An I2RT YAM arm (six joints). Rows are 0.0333 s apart.
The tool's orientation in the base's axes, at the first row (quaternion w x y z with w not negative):
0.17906, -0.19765, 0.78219, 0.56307
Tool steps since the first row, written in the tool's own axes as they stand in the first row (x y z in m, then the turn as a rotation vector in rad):
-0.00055, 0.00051, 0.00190, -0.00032, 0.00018, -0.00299
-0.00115, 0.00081, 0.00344, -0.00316, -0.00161, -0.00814
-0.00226, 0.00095, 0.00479, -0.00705, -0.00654, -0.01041
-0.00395, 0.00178, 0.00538, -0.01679, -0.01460, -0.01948
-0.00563, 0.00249, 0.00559, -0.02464, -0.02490, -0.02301
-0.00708, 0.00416, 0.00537, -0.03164, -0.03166, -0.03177
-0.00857, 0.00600, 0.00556, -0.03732, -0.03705, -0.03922
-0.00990, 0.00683, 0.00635, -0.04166, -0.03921, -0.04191
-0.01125, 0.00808, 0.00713, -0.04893, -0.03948, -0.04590
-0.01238, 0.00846, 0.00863, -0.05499, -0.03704, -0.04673
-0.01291, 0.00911, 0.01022, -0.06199, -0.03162, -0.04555
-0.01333, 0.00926, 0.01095, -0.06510, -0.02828, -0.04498
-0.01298, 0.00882, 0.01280, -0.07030, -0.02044, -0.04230
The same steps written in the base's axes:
0.00032, 0.00201, 0.00012, 0.00001, -0.00276, 0.00121
0.00077, 0.00363, 0.00020, 0.00306, -0.00787, 0.00274
0.00173, 0.00507, 0.00046, 0.00879, -0.01103, 0.00139
0.00279, 0.00606, 0.00180, 0.02074, -0.02093, 0.00249
0.00388, 0.00664, 0.00316, 0.03253, -0.02641, -0.00084
0.00426, 0.00707, 0.00531, 0.04148, -0.03594, -0.00015
0.00461, 0.00794, 0.00749, 0.04868, -0.04397, 0.00058
0.00537, 0.00907, 0.00859, 0.05335, -0.04669, 0.00183
0.00593, 0.01032, 0.01005, 0.05950, -0.04978, 0.00647
0.00679, 0.01198, 0.01047, 0.06340, -0.04921, 0.01174
0.00701, 0.01374, 0.01079, 0.06670, -0.04578, 0.01929
0.00733, 0.01452, 0.01090, 0.06770, -0.04394, 0.02339
0.00736, 0.01612, 0.00981, 0.06831, -0.03858, 0.03155

